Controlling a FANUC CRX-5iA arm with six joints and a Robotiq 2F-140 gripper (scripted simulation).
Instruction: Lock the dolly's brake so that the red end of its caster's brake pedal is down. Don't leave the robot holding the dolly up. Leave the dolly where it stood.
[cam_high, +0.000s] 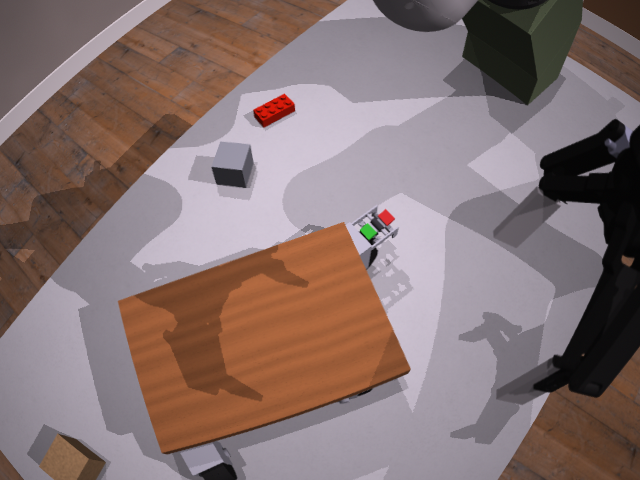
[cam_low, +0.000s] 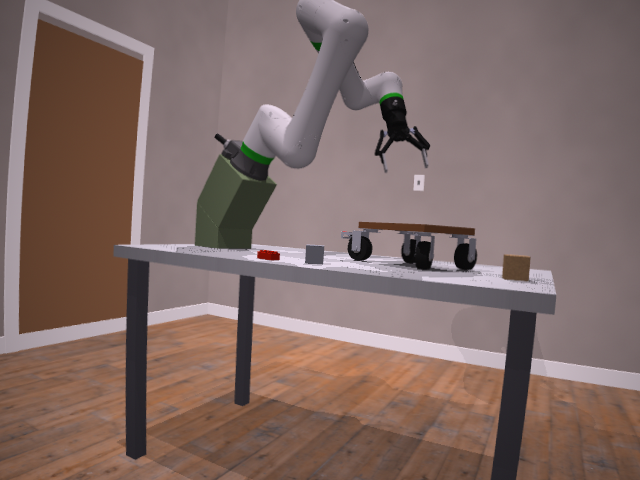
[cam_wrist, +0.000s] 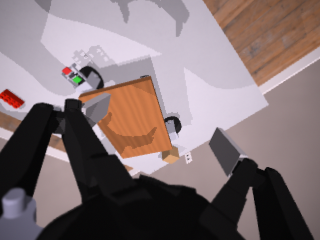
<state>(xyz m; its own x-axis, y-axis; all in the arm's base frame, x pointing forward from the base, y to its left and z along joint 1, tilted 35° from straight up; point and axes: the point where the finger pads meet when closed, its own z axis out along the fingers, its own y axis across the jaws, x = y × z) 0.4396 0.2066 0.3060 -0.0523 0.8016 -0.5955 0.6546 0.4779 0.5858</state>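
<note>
My hand is 25 cm above the brake pedal, 18 cm to the left of it and 14 cm past it. Round my hand: grey cube (43 cm to the right, 31 cm below, 15 cm behind); then red brick (44 cm to the right, 32 cm below, 29 cm behind); then tan cube (37 cm ahead, 36 cm to the right, 30 cm below).
</note>
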